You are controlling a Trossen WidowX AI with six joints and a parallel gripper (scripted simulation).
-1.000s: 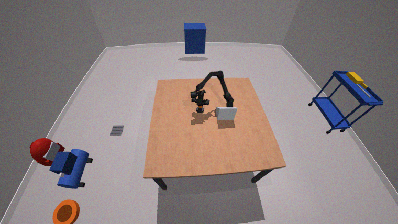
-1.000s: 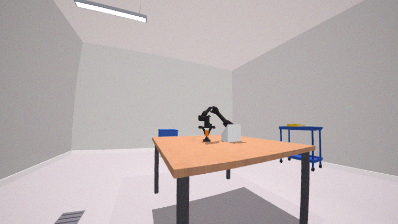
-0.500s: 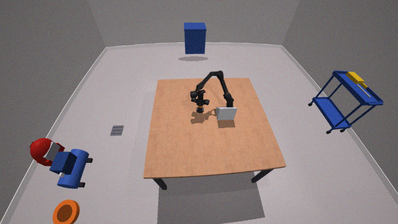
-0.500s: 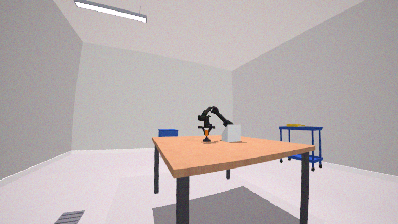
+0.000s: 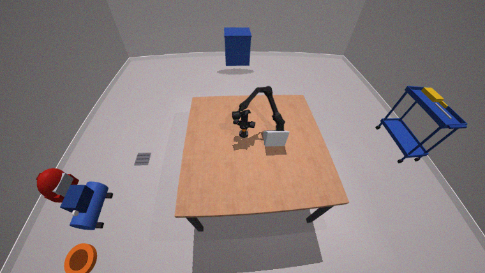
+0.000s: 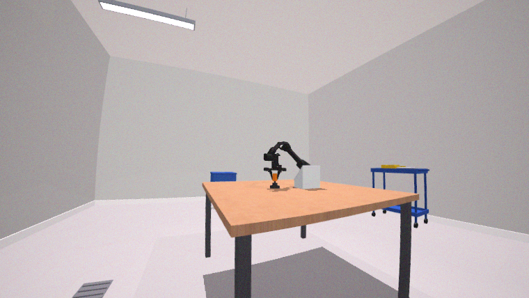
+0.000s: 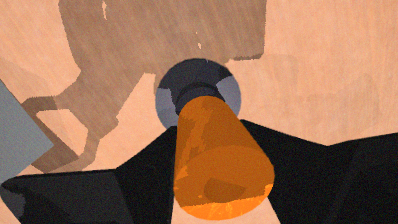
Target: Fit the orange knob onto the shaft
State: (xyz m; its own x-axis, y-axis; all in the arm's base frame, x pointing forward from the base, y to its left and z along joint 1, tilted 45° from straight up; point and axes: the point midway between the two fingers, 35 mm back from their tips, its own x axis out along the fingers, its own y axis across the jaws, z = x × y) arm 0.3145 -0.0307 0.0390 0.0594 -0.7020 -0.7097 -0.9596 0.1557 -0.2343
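My gripper tip is now 2 cm below the orange knob. Round my gripper tip: dark round pedestal: 4 cm below.
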